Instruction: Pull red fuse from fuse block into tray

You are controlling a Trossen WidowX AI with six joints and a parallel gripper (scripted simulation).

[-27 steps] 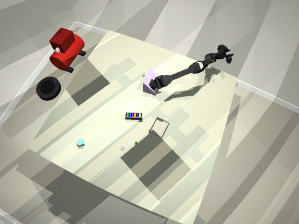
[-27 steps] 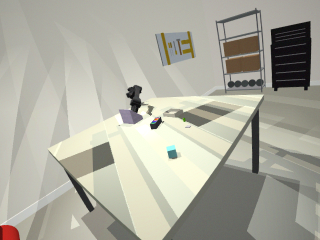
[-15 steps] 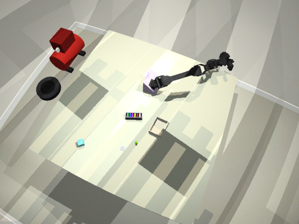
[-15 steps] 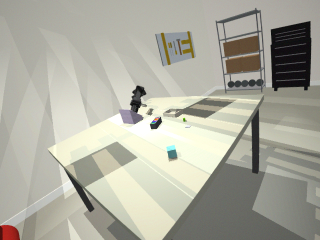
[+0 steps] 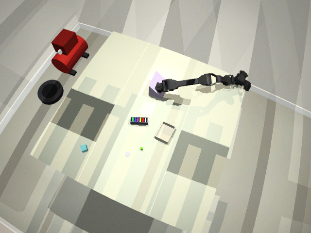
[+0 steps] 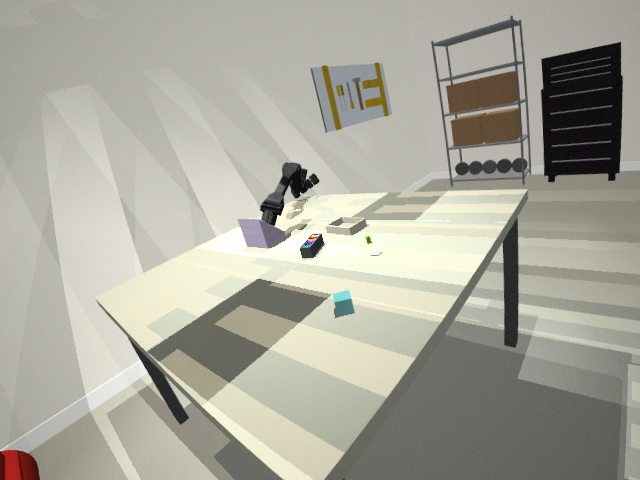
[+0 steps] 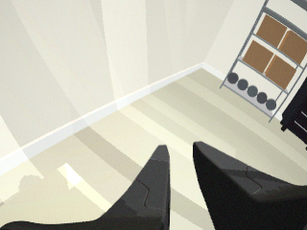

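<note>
My gripper tip is 62 cm short of the red fuse, 71 cm to the left of it and 3 cm above it. The rest, counted from my gripper tip: white tray (64 cm ahead, 53 cm to the right, 5 cm below); white fuse (62 cm ahead, 69 cm to the right, 3 cm below); yellow fuse (63 cm ahead, 72 cm to the right, 3 cm below).
</note>
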